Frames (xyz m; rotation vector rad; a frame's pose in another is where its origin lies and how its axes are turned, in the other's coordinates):
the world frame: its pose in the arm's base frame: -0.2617 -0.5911 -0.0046 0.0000 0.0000 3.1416
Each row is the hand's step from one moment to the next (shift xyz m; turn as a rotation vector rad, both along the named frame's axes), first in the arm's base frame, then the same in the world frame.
Working: the arm's base frame: its pose in the world frame: -0.2617 -0.5911 0.0046 0.0000 0.0000 3.1416

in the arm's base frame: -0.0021 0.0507 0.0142 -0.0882 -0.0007 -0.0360
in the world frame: 0.0021 -0.0507 0.0142 0.0882 0.0007 -0.0360
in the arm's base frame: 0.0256 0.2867 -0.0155 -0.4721 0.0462 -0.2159
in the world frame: -0.0256 -0.2867 -0.0155 0.4721 -0.0462 -0.2159
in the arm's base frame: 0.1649 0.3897 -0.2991 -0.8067 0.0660 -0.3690
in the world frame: -0.1649 -0.3897 -0.2991 0.8067 -0.0660 -0.3690
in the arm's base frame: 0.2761 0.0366 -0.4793 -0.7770 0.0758 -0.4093
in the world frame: -0.2761 -0.0366 -0.4793 0.7770 -0.0758 -0.4093
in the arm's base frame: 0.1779 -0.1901 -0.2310 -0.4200 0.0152 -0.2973
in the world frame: -0.1779 0.1901 -0.2310 0.4200 -0.0152 -0.2973
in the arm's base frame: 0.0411 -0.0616 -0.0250 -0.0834 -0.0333 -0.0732
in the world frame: -0.0411 0.0616 -0.0250 0.0834 0.0333 -0.0732
